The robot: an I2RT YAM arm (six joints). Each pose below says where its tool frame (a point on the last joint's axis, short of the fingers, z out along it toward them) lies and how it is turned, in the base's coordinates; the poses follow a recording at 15 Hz.
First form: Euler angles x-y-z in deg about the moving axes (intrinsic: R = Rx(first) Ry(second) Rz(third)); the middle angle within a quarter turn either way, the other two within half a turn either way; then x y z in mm.
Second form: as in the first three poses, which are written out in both.
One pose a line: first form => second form
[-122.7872, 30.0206, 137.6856, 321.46, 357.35, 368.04] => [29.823, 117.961, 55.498, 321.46, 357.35, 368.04]
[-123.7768, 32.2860, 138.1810, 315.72, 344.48, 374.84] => [28.521, 118.035, 52.760, 315.72, 344.48, 374.84]
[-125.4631, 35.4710, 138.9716, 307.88, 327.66, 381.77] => [26.514, 118.197, 48.820, 307.88, 327.66, 381.77]
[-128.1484, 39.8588, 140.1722, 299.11, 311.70, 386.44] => [23.451, 118.305, 43.287, 299.11, 311.70, 386.44]
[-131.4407, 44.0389, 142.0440, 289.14, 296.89, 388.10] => [20.505, 118.410, 37.784, 289.14, 296.89, 388.10]
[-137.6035, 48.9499, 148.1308, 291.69, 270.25, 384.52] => [18.575, 119.011, 30.420, 291.69, 270.25, 384.52]
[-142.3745, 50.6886, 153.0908, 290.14, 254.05, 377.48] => [17.983, 120.117, 26.560, 290.14, 254.05, 377.48]
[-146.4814, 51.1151, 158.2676, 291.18, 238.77, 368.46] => [18.662, 121.558, 24.005, 291.18, 238.77, 368.46]
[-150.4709, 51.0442, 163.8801, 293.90, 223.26, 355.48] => [19.951, 123.165, 21.727, 293.90, 223.26, 355.48]
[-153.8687, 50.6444, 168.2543, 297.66, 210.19, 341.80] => [20.647, 124.702, 19.860, 297.66, 210.19, 341.80]
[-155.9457, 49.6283, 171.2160, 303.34, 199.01, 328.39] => [21.582, 126.263, 19.114, 303.34, 199.01, 328.39]
